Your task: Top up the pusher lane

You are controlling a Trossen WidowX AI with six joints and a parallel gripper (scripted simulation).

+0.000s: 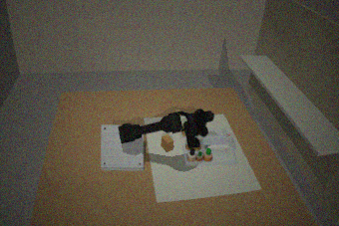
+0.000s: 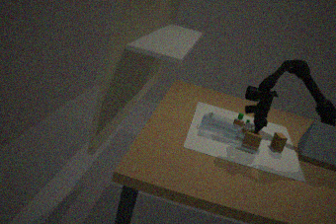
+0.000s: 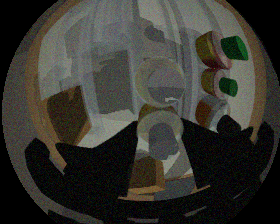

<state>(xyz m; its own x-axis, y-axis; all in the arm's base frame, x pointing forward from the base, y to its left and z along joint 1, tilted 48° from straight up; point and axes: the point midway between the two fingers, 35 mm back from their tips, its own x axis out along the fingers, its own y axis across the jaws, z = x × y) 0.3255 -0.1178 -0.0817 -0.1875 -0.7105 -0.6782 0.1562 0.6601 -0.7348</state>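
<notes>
Now: gripper tip 15 cm short of the lane and 2 cm above it.
</notes>
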